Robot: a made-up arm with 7 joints. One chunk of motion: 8 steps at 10 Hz.
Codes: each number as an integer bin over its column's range. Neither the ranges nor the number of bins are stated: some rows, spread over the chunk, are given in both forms.
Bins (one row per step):
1: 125 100 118 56 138 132 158
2: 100 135 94 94 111 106 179
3: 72 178 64 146 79 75 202
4: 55 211 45 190 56 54 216
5: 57 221 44 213 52 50 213
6: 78 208 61 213 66 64 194
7: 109 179 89 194 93 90 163
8: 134 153 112 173 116 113 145
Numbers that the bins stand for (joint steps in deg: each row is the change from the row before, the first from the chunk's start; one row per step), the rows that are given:
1: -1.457 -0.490 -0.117 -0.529 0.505 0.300 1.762
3: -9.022 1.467 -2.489 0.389 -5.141 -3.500 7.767
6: -8.166 2.220 -2.621 1.072 -6.385 -4.233 6.675
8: -0.172 0.840 -0.381 0.664 -1.600 -0.967 -0.012
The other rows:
2: -5.025 0.388 -1.171 -0.142 -2.079 -1.433 4.628
4: -11.449 2.296 -3.324 0.837 -7.342 -4.900 9.678
5: -11.164 2.547 -3.367 1.072 -7.724 -5.167 9.268
7: -3.741 1.493 -1.391 0.878 -3.801 -2.500 2.445

